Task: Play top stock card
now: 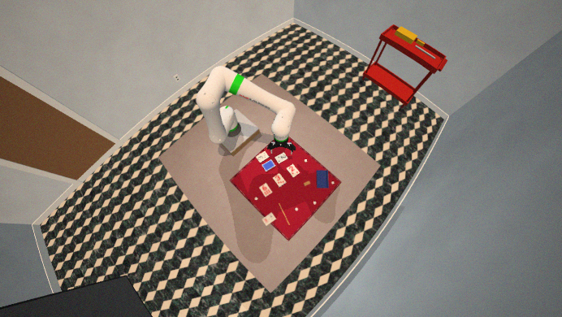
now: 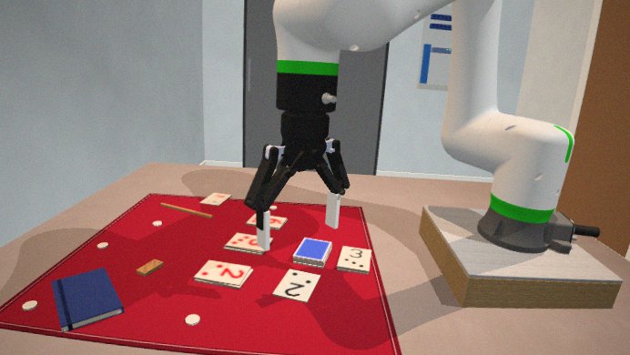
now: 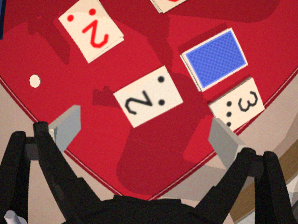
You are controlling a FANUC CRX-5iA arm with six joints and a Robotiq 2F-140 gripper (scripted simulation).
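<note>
My hand is 18 cm short of the red card cloth, 13 cm above it and 9 cm to the left of it. Also, from my hand: blue notebook (33 cm ahead, 15 cm to the left, 11 cm below); then red 2 card (14 cm ahead, 11 cm below, 1 cm to the left); then wooden stick (37 cm ahead, 25 cm to the right, 11 cm below).
</note>
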